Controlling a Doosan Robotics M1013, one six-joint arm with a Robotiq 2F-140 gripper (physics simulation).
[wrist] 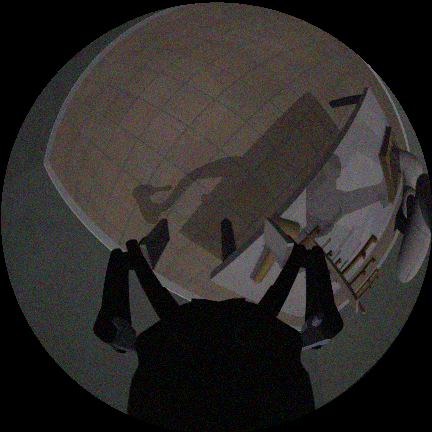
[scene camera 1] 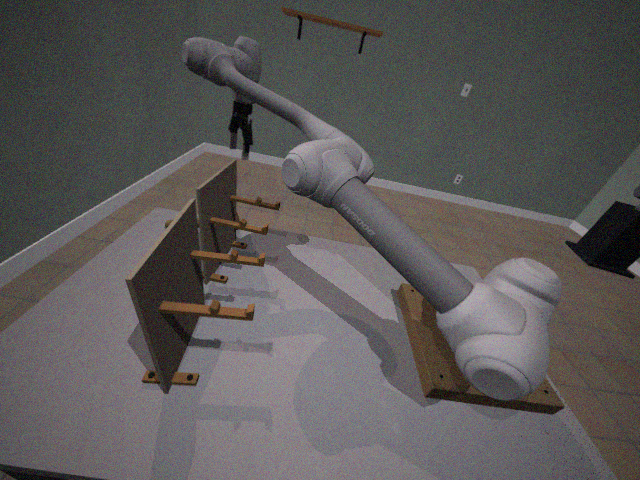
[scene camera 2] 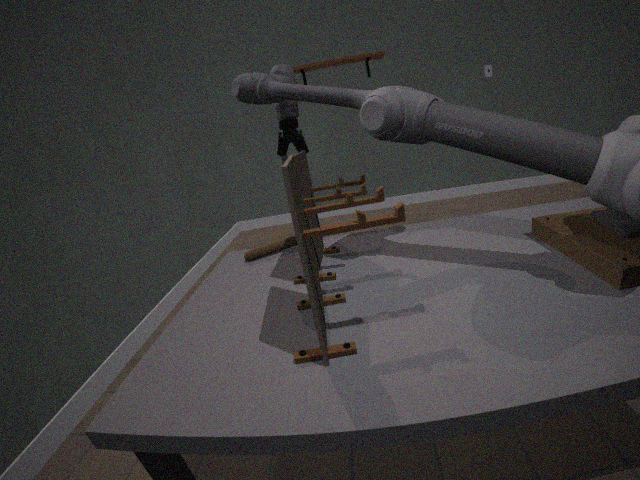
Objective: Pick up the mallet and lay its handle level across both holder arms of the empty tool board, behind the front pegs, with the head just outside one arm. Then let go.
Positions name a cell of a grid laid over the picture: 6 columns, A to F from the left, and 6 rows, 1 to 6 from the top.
My gripper shows in the wrist view (C4), in scene camera 1 (C2) and in scene camera 2 (C3).
